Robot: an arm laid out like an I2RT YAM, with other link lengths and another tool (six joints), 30 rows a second.
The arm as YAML. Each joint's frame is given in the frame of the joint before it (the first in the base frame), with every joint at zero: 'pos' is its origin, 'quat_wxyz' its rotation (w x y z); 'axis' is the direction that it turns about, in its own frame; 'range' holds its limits. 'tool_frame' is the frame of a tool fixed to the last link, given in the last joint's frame.
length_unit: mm
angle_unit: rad
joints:
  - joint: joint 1
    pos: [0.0, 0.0, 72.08]
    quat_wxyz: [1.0, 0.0, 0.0, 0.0]
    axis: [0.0, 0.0, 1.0]
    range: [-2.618, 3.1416]
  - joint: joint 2
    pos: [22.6, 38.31, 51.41]
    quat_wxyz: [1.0, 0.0, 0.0, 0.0]
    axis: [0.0, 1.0, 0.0]
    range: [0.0, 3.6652]
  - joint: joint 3
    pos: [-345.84, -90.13, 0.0]
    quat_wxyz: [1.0, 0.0, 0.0, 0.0]
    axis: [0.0, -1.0, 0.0]
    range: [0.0, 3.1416]
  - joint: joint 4
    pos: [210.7, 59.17, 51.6]
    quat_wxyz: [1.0, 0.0, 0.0, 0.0]
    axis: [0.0, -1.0, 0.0]
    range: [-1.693, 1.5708]
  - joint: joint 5
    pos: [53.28, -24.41, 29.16]
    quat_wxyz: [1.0, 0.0, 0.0, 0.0]
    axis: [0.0, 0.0, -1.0]
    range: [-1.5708, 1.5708]
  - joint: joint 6
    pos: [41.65, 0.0, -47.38]
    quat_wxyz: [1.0, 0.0, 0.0, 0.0]
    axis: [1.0, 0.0, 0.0]
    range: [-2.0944, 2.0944]
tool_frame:
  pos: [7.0, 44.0, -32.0]
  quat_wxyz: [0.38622, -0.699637, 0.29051, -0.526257]
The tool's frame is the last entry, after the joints.
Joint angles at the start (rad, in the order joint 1, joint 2, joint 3, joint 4, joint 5, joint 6):
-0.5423 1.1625 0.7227 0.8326 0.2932 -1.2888
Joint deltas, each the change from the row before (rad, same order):
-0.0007 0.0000 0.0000 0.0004 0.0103 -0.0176
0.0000 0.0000 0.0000 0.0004 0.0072 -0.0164
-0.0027 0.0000 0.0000 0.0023 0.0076 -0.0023
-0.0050 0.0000 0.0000 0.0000 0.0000 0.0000
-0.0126 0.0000 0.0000 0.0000 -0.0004 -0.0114
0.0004 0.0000 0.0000 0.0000 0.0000 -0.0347
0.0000 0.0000 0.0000 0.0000 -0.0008 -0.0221
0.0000 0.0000 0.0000 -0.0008 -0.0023 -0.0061
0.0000 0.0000 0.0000 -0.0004 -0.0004 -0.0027
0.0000 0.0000 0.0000 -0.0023 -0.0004 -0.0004
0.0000 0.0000 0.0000 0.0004 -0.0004 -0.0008
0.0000 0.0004 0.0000 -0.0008 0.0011 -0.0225
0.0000 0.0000 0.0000 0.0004 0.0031 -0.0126
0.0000 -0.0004 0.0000 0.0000 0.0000 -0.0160
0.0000 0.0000 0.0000 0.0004 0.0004 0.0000
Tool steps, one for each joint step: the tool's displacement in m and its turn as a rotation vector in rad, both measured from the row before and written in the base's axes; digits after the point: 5 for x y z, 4 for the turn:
-0.00134 -0.00086 0.00012 -0.0075 0.0101 -0.0167
-0.00105 -0.00063 0.00016 -0.0076 0.0099 -0.0126
-0.00082 -0.00065 0.00019 0.0000 -0.0018 -0.0106
-0.00077 -0.00076 0.00000 0.0000 0.0000 -0.0050
-0.00244 -0.00222 0.00015 -0.0067 0.0084 -0.0164
-0.00148 -0.00091 0.00049 -0.0199 0.0254 -0.0123
-0.00094 -0.00059 0.00035 -0.0130 0.0163 -0.0074
-0.00017 -0.00012 0.00004 -0.0038 0.0056 -0.0001
-0.00011 -0.00006 0.00001 -0.0015 0.0024 -0.0006
-0.00005 0.00003 -0.00024 0.0009 0.0023 0.0002
-0.00001 -0.00002 0.00006 -0.0008 0.0003 0.0001
-0.00099 -0.00065 0.00021 -0.0120 0.0172 -0.0092
-0.00071 -0.00037 0.00022 -0.0065 0.0083 -0.0074
-0.00079 -0.00036 0.00037 -0.0094 0.0114 -0.0058
-0.00001 -0.00001 0.00004 -0.0001 -0.0004 -0.0004

